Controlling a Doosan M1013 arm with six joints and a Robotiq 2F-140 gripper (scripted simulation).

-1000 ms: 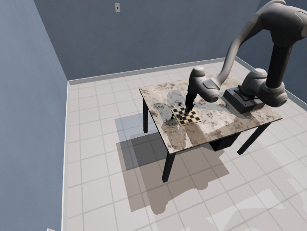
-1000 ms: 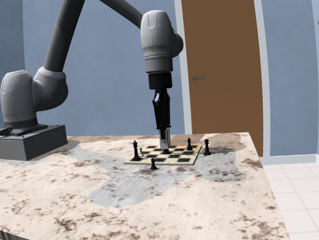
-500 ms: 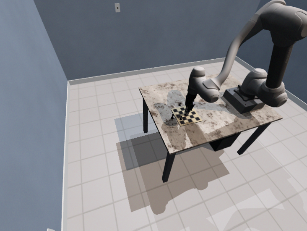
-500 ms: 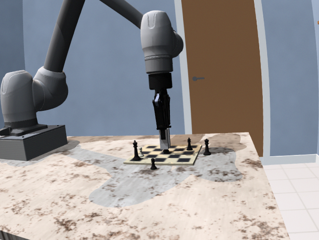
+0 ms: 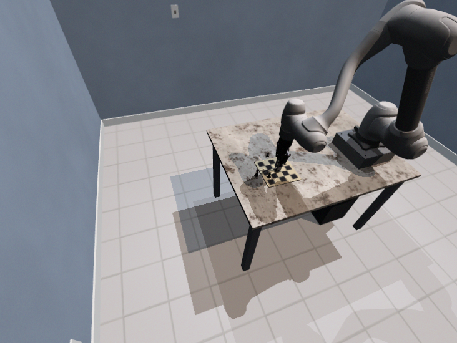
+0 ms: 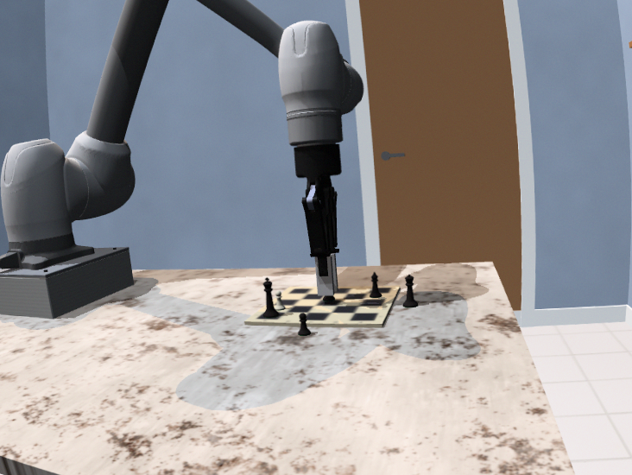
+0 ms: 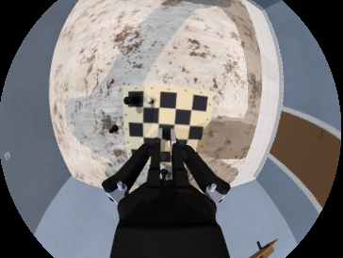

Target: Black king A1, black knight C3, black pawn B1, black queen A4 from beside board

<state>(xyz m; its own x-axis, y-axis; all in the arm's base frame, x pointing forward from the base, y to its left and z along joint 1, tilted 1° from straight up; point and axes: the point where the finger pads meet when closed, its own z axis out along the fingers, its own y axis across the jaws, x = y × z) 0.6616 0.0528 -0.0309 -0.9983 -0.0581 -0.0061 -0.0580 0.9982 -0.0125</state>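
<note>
My hand is 5 cm above the small chessboard. Also, from my hand: black king (7 cm behind, 8 cm to the right, 2 cm below); then white pawn (7 cm behind, 4 cm to the right, 4 cm below); then black pawn (1 cm ahead, 14 cm to the right, 4 cm below).
</note>
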